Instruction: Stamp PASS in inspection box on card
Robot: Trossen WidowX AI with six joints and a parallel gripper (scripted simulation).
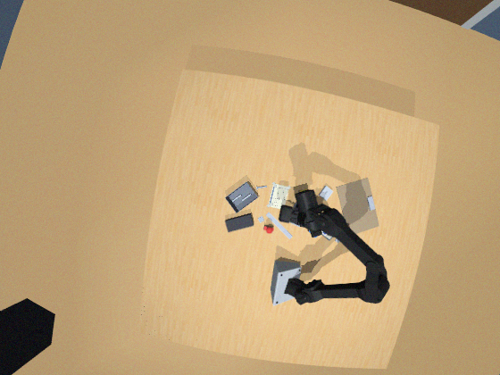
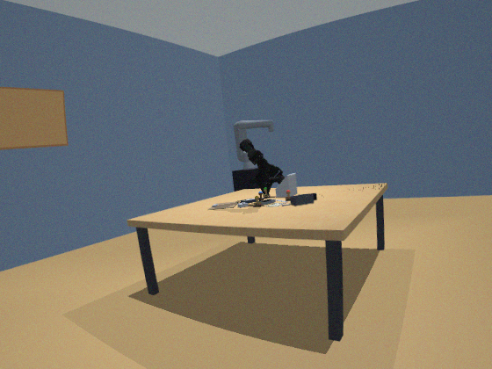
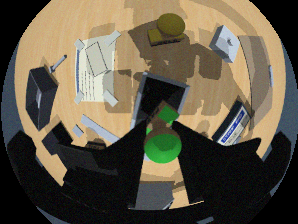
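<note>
Right now my gripper tip is 4 cm short of the inspection card, 10 cm to the right of it and 6 cm above it. From my gripper tip the other things lie so: yellow-knobbed stamp (10 cm ahead, 4 cm below); then pale ruler (7 cm behind, 6 cm to the left, 5 cm below); then green stamp (right at my gripper tip).
</note>
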